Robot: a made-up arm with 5 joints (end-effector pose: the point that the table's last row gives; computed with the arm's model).
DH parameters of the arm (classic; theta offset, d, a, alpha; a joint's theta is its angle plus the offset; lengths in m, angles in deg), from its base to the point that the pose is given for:
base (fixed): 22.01 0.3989 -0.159 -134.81
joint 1: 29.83 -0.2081 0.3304 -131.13
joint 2: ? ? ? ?
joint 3: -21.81 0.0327 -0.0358 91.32
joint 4: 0 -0.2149 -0.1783 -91.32
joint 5: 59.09 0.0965 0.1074 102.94
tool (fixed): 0.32 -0.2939 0 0
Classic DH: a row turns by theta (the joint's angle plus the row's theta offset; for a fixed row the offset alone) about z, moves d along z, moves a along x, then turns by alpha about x.
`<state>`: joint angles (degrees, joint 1 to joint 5).
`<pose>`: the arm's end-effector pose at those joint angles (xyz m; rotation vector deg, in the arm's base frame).
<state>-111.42 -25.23 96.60 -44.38 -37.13</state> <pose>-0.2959 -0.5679 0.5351 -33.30 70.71 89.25</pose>
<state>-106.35 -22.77 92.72 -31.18 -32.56</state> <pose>-0.2740 -0.5715 0.5327 -27.19 78.30 101.07</pose>
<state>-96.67 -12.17 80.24 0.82 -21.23</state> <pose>-0.2022 -0.5115 0.3678 -12.50 73.05 137.61</pose>
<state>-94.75 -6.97 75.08 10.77 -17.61</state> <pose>-0.1807 -0.4471 0.2761 -9.84 62.02 150.30</pose>
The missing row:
joint 2: 20.66 -0.0245 -0.081 -90
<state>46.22 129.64 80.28 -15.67 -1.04</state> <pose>-0.1786 -0.5417 -0.3306 -15.18 41.55 39.58</pose>
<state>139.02 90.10 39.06 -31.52 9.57</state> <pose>-0.4524 0.2539 0.1550 59.06 64.67 -66.41</pose>
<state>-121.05 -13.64 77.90 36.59 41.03</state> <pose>0.2725 -0.2504 0.3877 112.50 -20.23 -119.24</pose>
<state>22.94 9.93 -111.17 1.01 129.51</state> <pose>0.3051 -0.0098 0.5084 93.78 41.48 20.10</pose>
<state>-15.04 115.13 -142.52 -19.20 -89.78</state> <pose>0.1844 -0.5264 0.3325 -73.24 12.15 48.37</pose>
